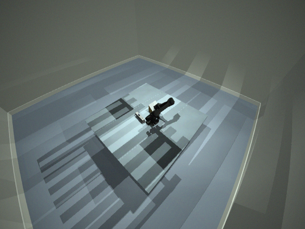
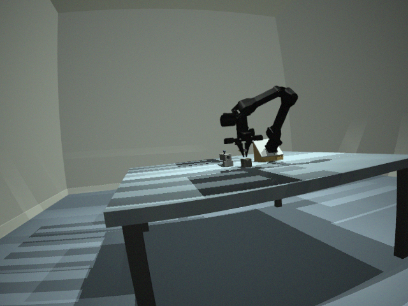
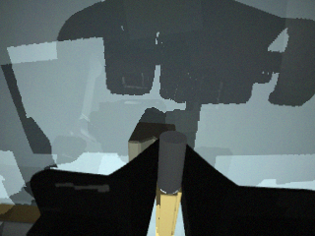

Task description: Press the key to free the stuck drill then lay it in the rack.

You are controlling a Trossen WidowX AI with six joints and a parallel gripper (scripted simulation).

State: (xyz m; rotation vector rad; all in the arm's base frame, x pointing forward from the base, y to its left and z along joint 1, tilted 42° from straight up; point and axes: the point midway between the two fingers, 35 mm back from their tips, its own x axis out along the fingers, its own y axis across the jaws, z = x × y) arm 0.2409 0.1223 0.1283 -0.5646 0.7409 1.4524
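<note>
My gripper tip is now 40 mm to the left of the drill and 30 mm below it. The rest, counted from my gripper tip: rack (40 mm to the right, 30 mm below, 20 mm behind).
</note>
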